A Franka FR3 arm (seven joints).
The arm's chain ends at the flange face. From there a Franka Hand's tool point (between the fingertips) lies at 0.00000 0.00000 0.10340 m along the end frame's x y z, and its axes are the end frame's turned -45 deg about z.
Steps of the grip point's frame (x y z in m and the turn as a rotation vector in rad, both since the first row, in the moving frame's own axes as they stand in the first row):
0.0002, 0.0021, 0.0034, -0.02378, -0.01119, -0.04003
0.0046, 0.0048, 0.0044, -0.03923, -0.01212, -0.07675
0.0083, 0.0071, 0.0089, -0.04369, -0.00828, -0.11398
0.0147, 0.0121, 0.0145, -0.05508, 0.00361, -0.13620
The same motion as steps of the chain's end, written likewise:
0.0007, -0.0012, 0.0034, -0.02473, 0.00890, -0.04003
0.0045, -0.0035, 0.0045, -0.03631, 0.01917, -0.07675
0.0081, -0.0045, 0.0090, -0.03675, 0.02504, -0.11398
0.0144, -0.0053, 0.0147, -0.03639, 0.04150, -0.13620

